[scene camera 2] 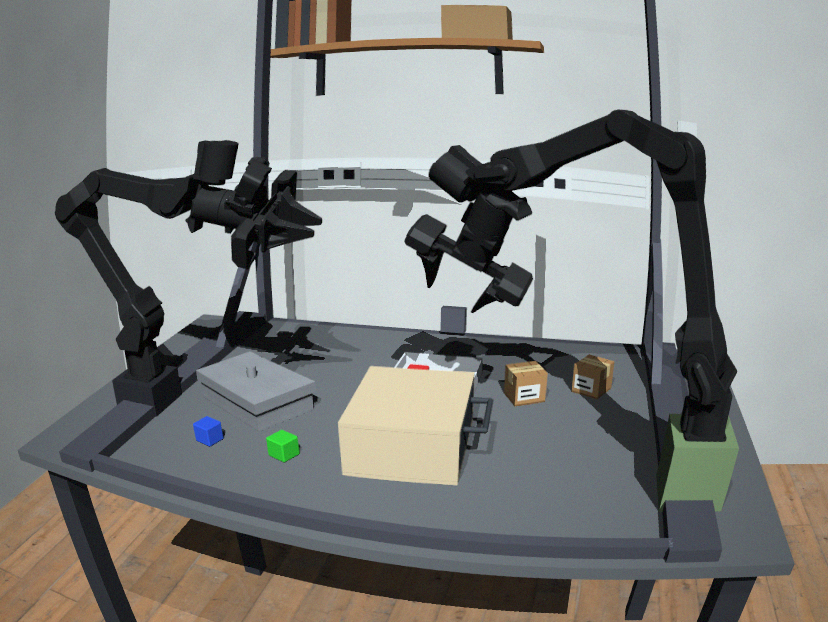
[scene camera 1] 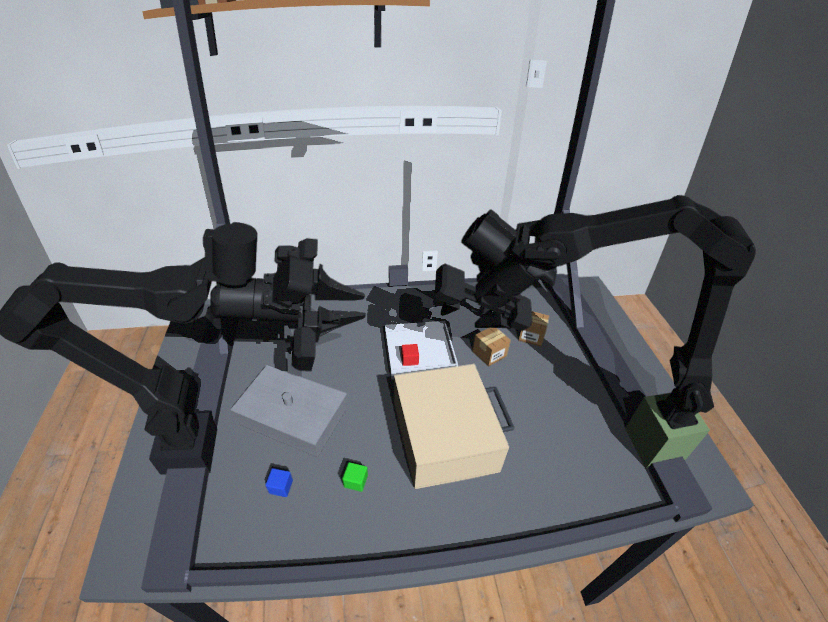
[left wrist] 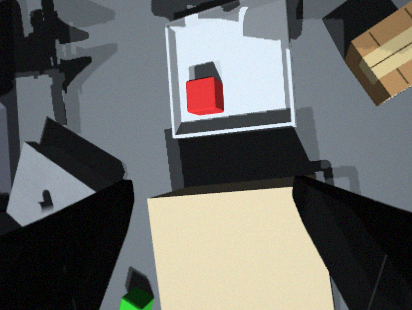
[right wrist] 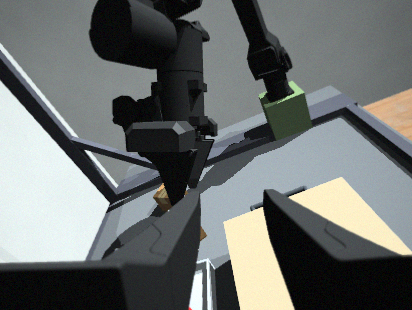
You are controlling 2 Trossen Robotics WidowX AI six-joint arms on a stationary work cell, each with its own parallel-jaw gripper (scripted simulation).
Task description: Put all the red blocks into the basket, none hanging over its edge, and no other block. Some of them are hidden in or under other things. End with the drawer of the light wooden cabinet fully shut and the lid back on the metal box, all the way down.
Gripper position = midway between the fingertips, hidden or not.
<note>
In view: the left gripper (scene camera 2: 451, 298), the right gripper (scene camera 1: 364, 306), a grey lid (scene camera 1: 304, 415), a light wooden cabinet (scene camera 2: 402, 424), a green block (scene camera 2: 282, 445), a white basket (scene camera 1: 435, 349), a red block (left wrist: 204, 95) and a cardboard box (scene camera 2: 525, 383).
The grey lid also shows in scene camera 2 (scene camera 2: 256, 384) and in the left wrist view (left wrist: 44, 183). The light wooden cabinet also shows in scene camera 1 (scene camera 1: 450, 431) and in the left wrist view (left wrist: 243, 238). The white basket shows as well in scene camera 2 (scene camera 2: 435, 362) and in the left wrist view (left wrist: 251, 55). The right wrist view misses the grey lid: it is out of frame.
</note>
